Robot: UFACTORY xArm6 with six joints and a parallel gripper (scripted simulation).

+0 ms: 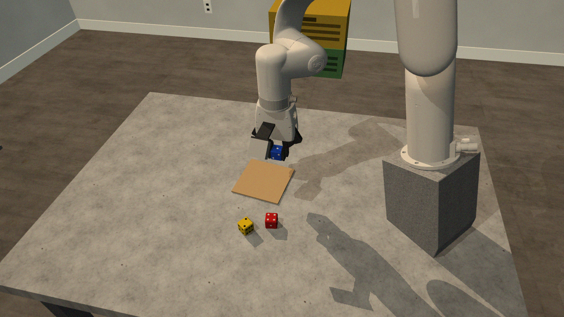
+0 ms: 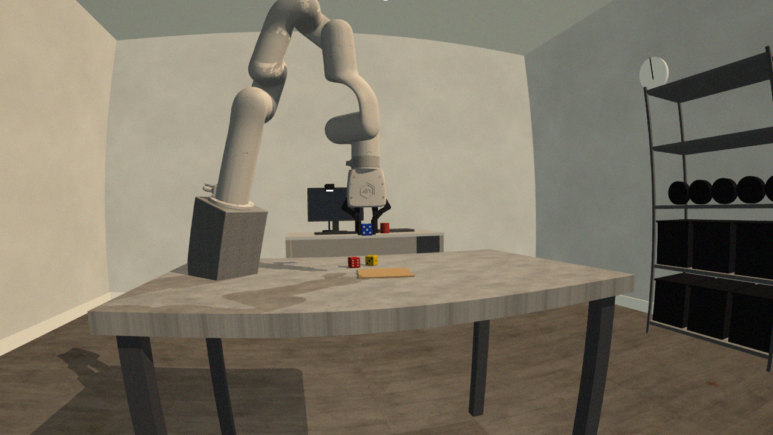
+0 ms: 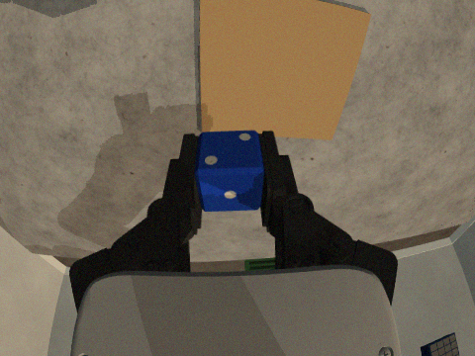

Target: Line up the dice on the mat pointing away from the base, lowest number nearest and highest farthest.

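My gripper is now 12 cm above the mat and 5 cm short of it. From my hand the other things lie so: red die 14 cm to the left, 11 cm below, 2 cm behind; yellow die 17 cm to the left, 11 cm below, 4 cm ahead; blue die 1 cm below.
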